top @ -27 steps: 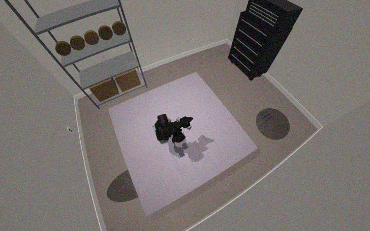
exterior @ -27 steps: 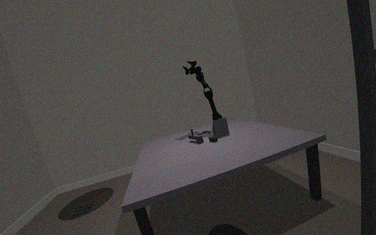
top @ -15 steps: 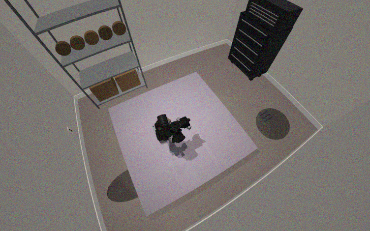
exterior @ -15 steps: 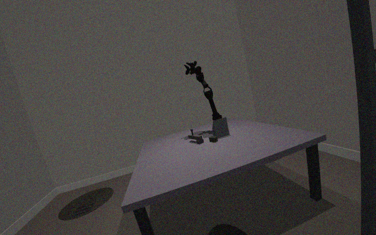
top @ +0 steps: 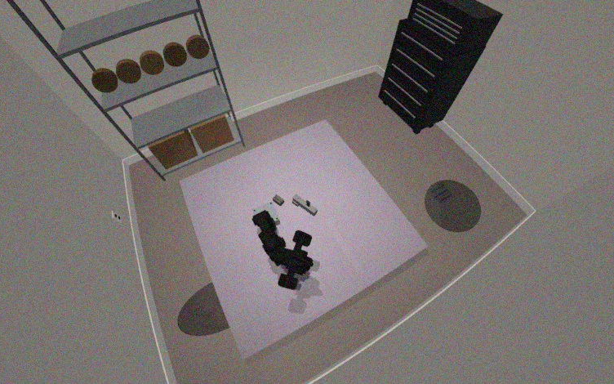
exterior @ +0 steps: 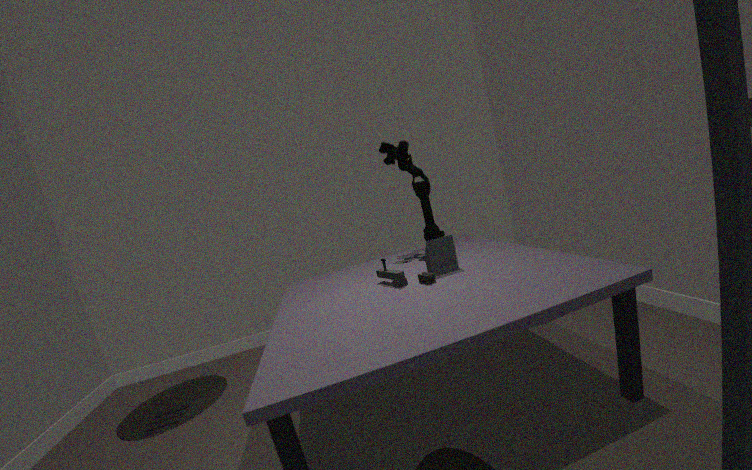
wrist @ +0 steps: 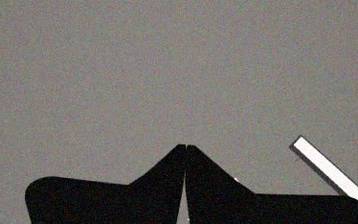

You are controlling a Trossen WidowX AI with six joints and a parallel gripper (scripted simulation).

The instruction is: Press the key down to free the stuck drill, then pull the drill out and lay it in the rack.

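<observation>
Now: the drill 69 cm below my gripper tip, 52 cm to the left of it and 22 cm ahead of it. Also, from my gripper tip: olive-grey block 72 cm below, 63 cm to the left, 9 cm ahead; then drill sleeve 70 cm below, 51 cm to the left, 23 cm ahead.
</observation>
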